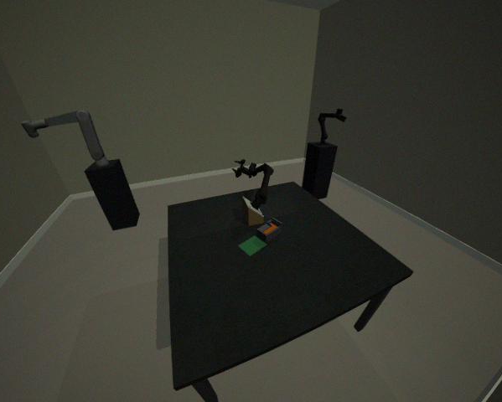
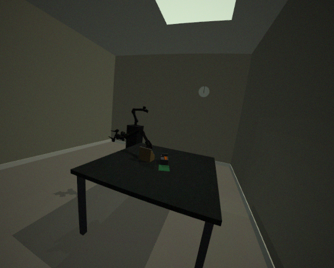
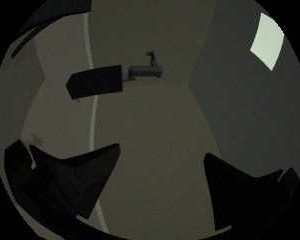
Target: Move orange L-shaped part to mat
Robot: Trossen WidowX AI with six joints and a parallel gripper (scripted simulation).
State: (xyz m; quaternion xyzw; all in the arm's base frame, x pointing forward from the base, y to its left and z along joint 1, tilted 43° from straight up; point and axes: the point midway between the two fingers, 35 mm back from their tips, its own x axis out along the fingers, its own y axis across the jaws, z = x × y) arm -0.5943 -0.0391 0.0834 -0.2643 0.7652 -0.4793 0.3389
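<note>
Right now my gripper tip is 840 mm short of the orange L-shaped part, 30 mm to the right of it and 180 mm above it. Round my gripper tip: green mat 900 mm ahead, 120 mm to the right, 240 mm below.
</note>
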